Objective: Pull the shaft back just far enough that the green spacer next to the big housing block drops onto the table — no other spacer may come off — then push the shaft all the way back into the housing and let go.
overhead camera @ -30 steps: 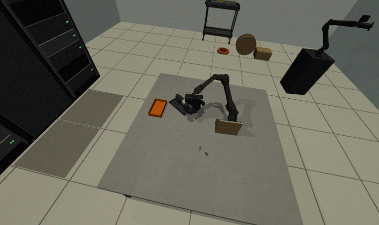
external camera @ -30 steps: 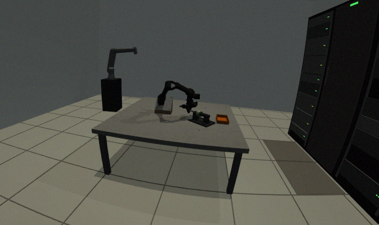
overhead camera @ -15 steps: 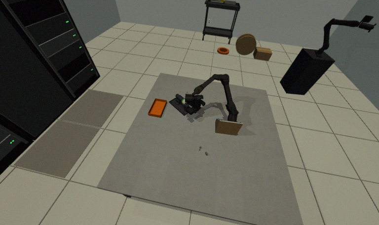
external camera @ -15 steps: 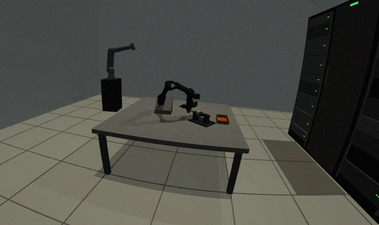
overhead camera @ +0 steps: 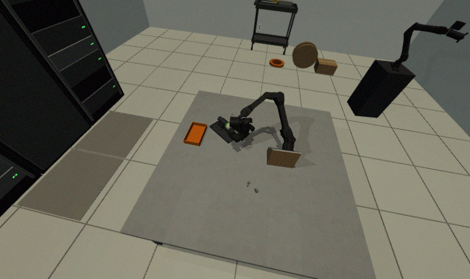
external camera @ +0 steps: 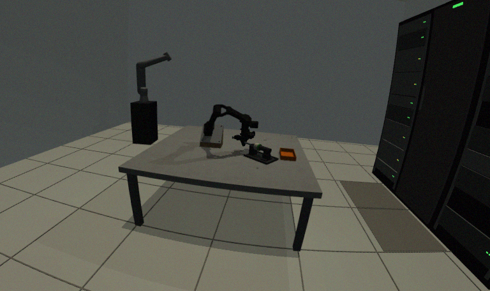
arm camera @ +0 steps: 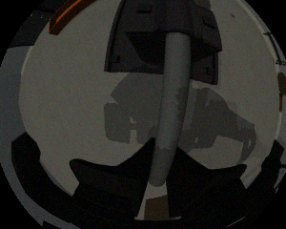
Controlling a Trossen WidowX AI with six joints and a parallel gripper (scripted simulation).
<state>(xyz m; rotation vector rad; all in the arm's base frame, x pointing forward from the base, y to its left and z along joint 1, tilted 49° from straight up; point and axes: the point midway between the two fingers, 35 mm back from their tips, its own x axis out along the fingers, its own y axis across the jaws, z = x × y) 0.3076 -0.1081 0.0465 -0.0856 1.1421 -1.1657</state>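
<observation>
The grey shaft lies 60 mm ahead of my gripper tip, 50 mm to the right of it and 30 mm above it. From my gripper tip the other things lie so: pale spacer: 90 mm to the right, 90 mm ahead, 30 mm above; then orange tray: 360 mm ahead, 50 mm to the right, 40 mm below.
</observation>
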